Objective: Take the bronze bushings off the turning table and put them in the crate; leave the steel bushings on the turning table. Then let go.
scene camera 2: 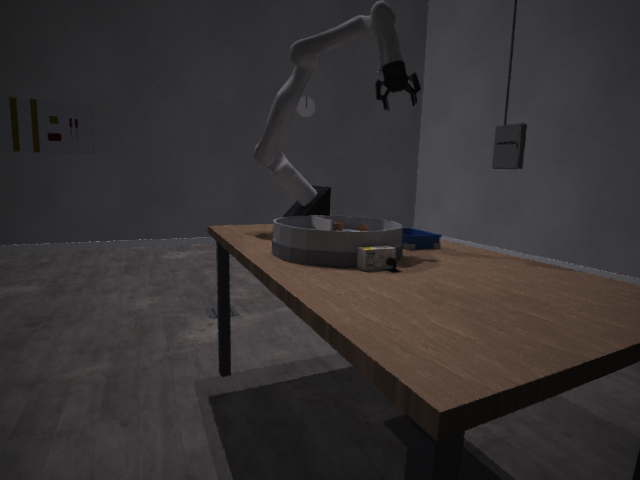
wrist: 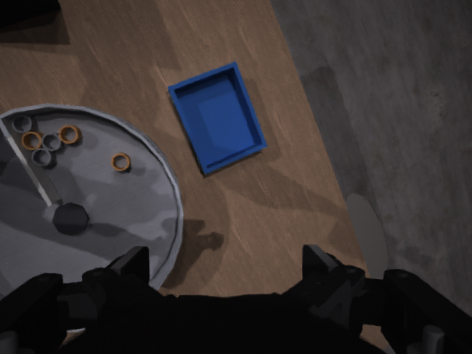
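Seen in the pictures: gripper, between the fingertips: (scene camera 2: 401, 108) (wrist: 226, 263); arm's base, origin of its link: (scene camera 2: 309, 198).
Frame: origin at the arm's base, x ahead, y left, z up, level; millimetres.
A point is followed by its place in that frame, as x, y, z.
My gripper (scene camera 2: 400, 106) {487, 92, 341} (wrist: 226, 263) {487, 92, 341} is open and empty, high above the table. The turning table (scene camera 2: 315, 240) {611, -287, -76} (wrist: 145, 210) {527, -4, -94} is a round grey disc with a raised rim. In the wrist view, one bronze bushing (wrist: 112, 162) {413, -5, -69} lies apart, towards the crate. Two more, a bronze bushing (wrist: 60, 134) {328, -57, -69} and another bronze bushing (wrist: 23, 140) {309, -115, -69}, lie near the divider among a steel bushing (wrist: 14, 124) {278, -114, -71}, a second steel bushing (wrist: 61, 142) {341, -64, -72} and a third steel bushing (wrist: 42, 166) {360, -122, -94}. The blue crate (scene camera 2: 424, 240) {525, 209, -116} (wrist: 220, 117) {436, 228, -142} stands beside the turning table and holds no bushings.
A pale divider (wrist: 29, 169) {358, -125, -46} runs from the rim to the dark hub (wrist: 71, 218) {469, -128, -86} of the turning table. A small grey box (scene camera 2: 374, 259) {723, -164, -116} with a black knob stands at the turning table's side. The wooden table (scene camera 2: 465, 299) {1003, -129, -147} (wrist: 280, 210) {703, 259, -147} has its edge beyond the crate.
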